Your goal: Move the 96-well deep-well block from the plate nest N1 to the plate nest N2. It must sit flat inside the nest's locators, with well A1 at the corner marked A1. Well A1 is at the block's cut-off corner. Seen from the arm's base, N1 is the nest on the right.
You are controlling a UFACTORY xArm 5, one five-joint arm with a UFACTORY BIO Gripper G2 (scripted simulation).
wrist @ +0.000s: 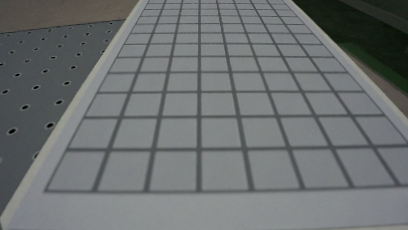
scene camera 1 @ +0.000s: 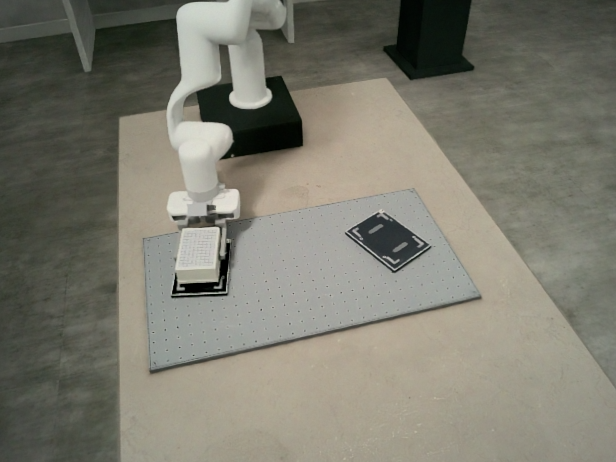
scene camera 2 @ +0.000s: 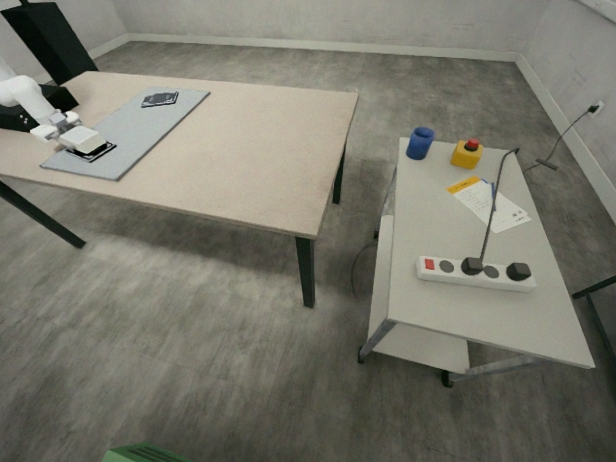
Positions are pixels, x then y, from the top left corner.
Labels:
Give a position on a white 96-well deep-well block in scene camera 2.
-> At 85, 140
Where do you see a white 96-well deep-well block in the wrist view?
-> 183, 114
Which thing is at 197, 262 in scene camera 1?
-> A white 96-well deep-well block.

